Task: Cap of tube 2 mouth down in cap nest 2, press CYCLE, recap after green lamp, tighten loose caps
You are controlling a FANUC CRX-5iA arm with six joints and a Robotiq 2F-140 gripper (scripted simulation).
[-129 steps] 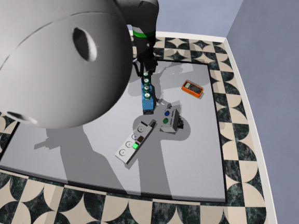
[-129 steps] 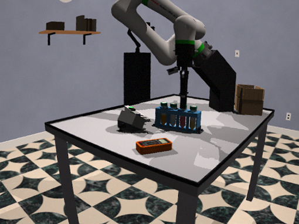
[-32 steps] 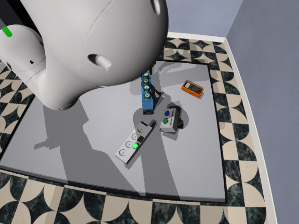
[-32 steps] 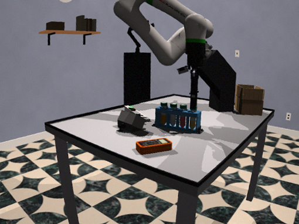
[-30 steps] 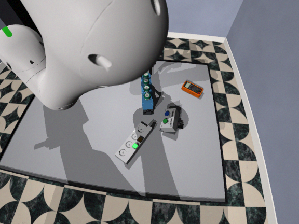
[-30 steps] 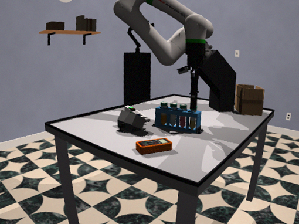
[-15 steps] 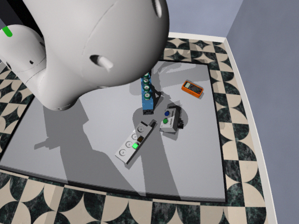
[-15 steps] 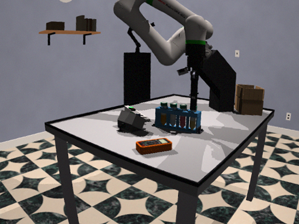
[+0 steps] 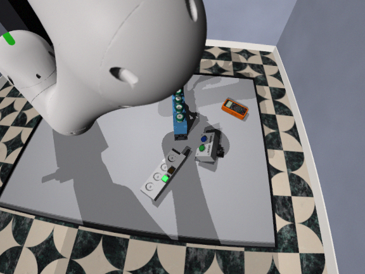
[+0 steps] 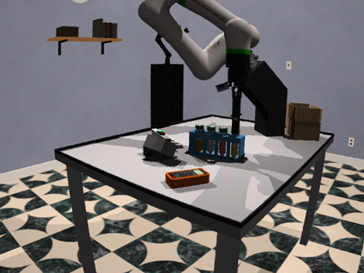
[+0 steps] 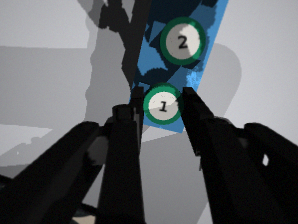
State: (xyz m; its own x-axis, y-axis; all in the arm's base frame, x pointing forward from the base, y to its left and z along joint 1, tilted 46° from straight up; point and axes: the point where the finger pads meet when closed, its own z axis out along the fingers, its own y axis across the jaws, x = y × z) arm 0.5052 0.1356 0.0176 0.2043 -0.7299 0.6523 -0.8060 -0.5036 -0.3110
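Now: the cap 50 mm to the right of my hand and 30 mm below it. The rest, counted from my hand: green ready key: 290 mm to the right, 90 mm ahead, 70 mm below; then blue cycle key: 240 mm to the right, 100 mm ahead, 70 mm below; then key housing: 270 mm to the right, 110 mm ahead, 90 mm below.
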